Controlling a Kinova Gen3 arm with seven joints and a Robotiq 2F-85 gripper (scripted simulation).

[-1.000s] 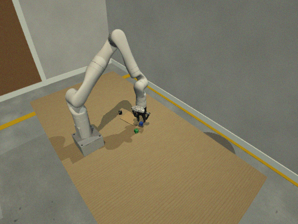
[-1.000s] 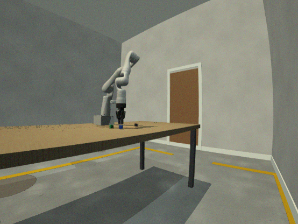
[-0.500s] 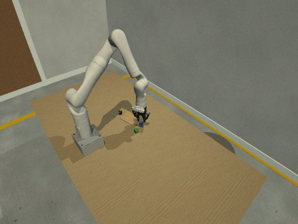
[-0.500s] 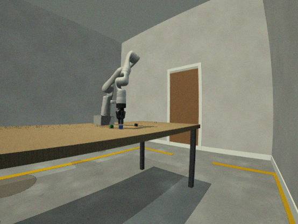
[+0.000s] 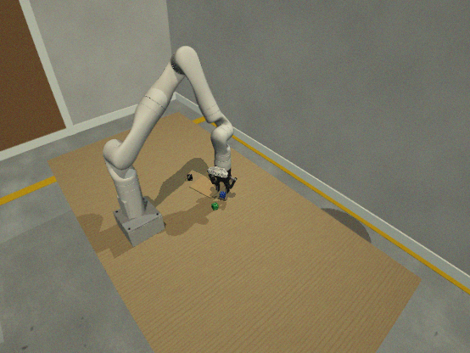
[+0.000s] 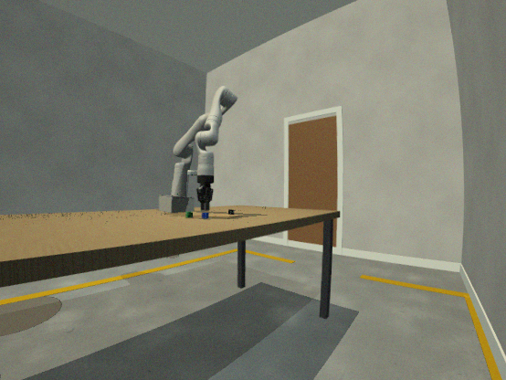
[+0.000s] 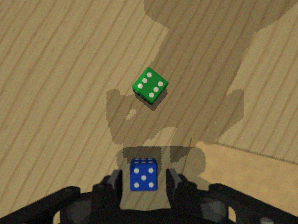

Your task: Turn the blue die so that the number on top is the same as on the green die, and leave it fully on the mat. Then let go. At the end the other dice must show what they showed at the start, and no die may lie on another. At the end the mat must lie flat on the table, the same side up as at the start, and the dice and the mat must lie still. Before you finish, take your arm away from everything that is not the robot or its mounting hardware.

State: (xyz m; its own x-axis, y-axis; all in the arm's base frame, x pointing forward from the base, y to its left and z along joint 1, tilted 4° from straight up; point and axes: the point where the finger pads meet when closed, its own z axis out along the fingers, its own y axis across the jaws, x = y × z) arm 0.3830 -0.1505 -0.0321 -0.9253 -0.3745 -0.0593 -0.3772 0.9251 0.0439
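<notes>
The blue die is 4 cm below my hand. The rest, counted from my hand: black die: 2 cm behind, 22 cm to the left, 4 cm below; green die: 8 cm behind, 3 cm to the right, 4 cm below; tan mat: 1 cm ahead, 11 cm to the left, 5 cm below.
</notes>
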